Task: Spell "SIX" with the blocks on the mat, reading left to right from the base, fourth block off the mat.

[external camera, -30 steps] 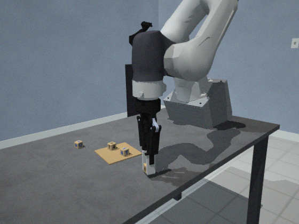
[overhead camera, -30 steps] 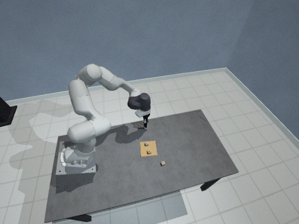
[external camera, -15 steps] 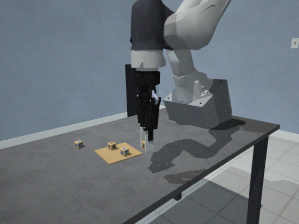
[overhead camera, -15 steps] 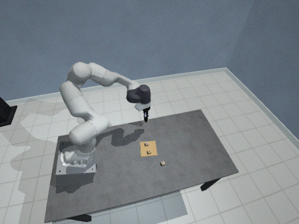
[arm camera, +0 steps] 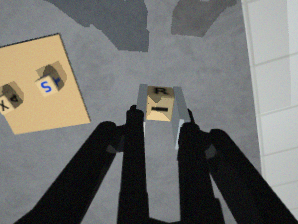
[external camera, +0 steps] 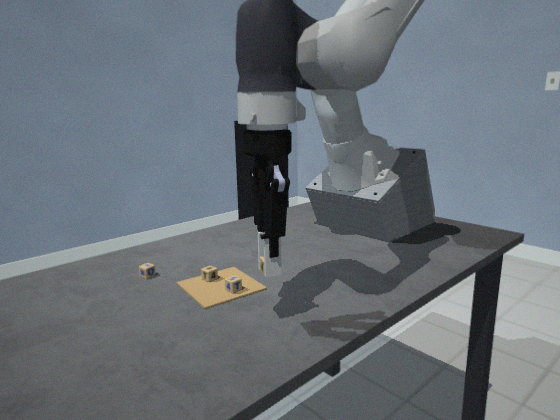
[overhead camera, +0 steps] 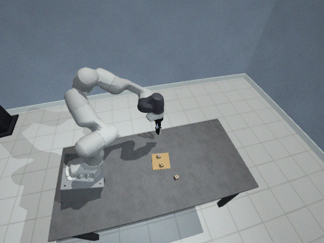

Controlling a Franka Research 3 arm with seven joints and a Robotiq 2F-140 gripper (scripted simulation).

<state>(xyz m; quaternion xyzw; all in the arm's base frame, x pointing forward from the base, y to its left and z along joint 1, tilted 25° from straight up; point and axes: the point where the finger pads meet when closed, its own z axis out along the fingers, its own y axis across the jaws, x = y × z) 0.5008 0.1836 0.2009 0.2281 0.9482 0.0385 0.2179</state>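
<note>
Now: hand 40 mm past the tan mat, 190 mm to the left of it and 130 mm above it.
</note>
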